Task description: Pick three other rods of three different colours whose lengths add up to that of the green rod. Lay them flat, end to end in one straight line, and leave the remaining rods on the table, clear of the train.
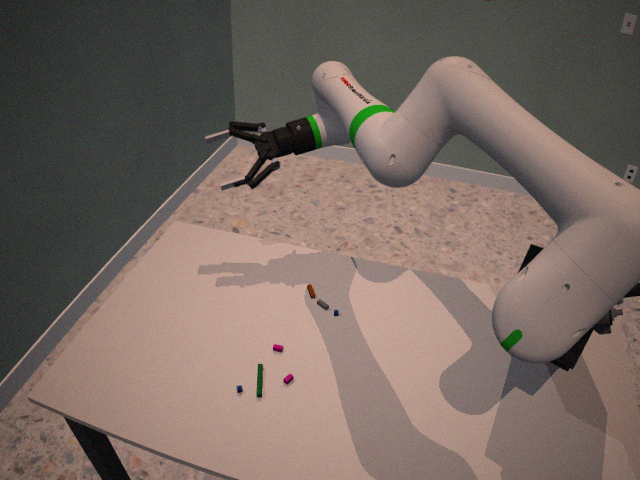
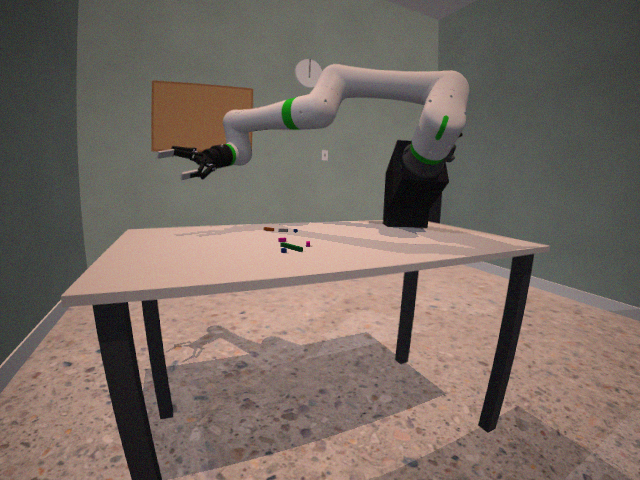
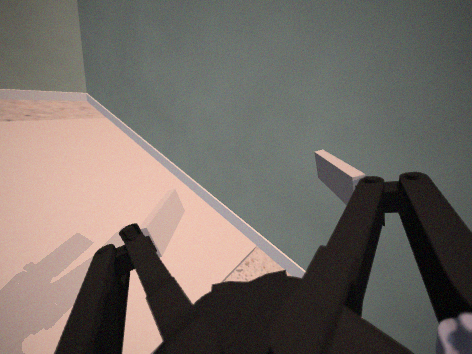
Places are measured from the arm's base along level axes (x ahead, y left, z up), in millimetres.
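Pixels of known places: gripper, fingertip midpoint: (image 1: 213, 163) (image 2: 169, 165) (image 3: 245, 183); arm's base, link origin: (image 2: 422, 160).
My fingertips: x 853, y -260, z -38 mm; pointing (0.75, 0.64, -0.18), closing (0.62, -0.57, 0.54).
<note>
For each thing: its top centre in the pictures, then the offset to it from my fingertips. Level surfaces: height alone.
- green rod, top centre: (image 1: 259, 378) (image 2: 291, 244) dx -344, dy +426, dz -212 mm
- orange rod, top centre: (image 1: 311, 289) (image 2: 268, 227) dx -337, dy +131, dz -212 mm
- grey rod, top centre: (image 1: 322, 303) (image 2: 283, 228) dx -381, dy +163, dz -212 mm
- second blue rod, top centre: (image 1: 336, 311) (image 2: 295, 229) dx -420, dy +177, dz -212 mm
- white table, surface height: dz -222 mm
The green rod (image 1: 260, 380) (image 2: 292, 247) is the longest and lies flat. A blue rod (image 1: 239, 389) (image 2: 283, 250) lies beside it. One magenta rod (image 1: 278, 348) (image 2: 281, 239) and another magenta rod (image 1: 288, 378) (image 2: 308, 243) lie apart nearby. Farther back, an orange rod (image 1: 311, 291) (image 2: 268, 228), a grey rod (image 1: 323, 304) (image 2: 283, 230) and a second blue rod (image 1: 336, 312) (image 2: 295, 230) lie in a loose diagonal row with gaps; the orange one is turned at a different angle. My gripper (image 1: 214, 162) (image 2: 171, 165) (image 3: 245, 183) is open and empty, high above the table, pointing sideways.
The white table (image 1: 155, 320) (image 2: 180, 263) bears all the rods. The arm (image 1: 516, 134) (image 2: 392, 84) reaches over from its black base (image 2: 410, 196), and its shadow falls across the orange, grey and farther blue rods' area. Walls stand beyond the table.
</note>
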